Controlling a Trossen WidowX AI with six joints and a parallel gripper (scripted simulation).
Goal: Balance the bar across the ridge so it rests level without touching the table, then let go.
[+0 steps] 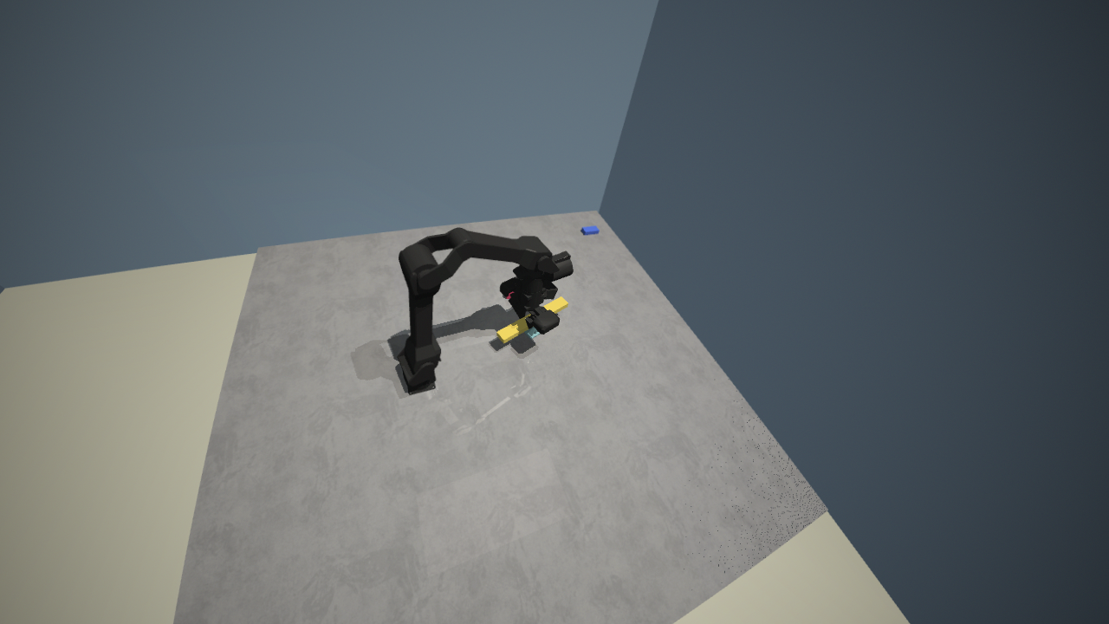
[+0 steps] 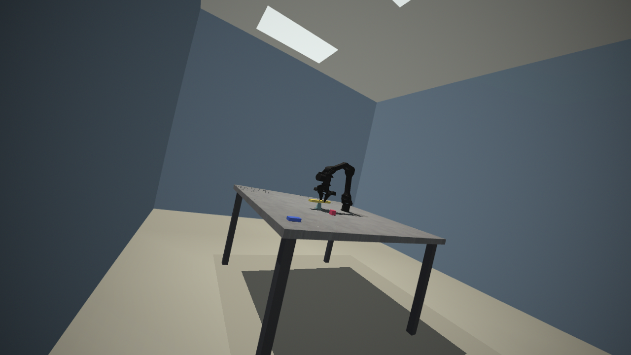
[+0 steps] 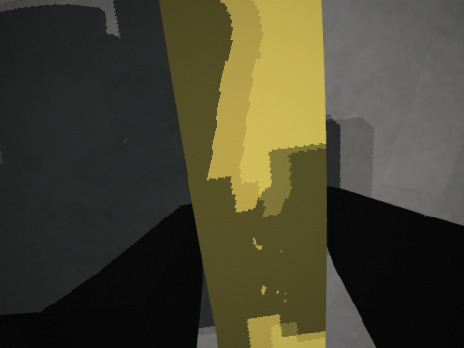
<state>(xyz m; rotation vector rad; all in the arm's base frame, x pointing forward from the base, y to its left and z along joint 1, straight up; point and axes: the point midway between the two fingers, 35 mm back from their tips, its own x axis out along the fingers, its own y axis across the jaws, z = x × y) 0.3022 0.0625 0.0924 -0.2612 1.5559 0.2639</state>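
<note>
Now: gripper tip 3 cm short of the yellow bar and 1 cm to the right of it. Round my gripper tip: blue block 44 cm to the left, 44 cm ahead, 5 cm below; then red block 17 cm to the left, 4 cm below, 1 cm ahead.
</note>
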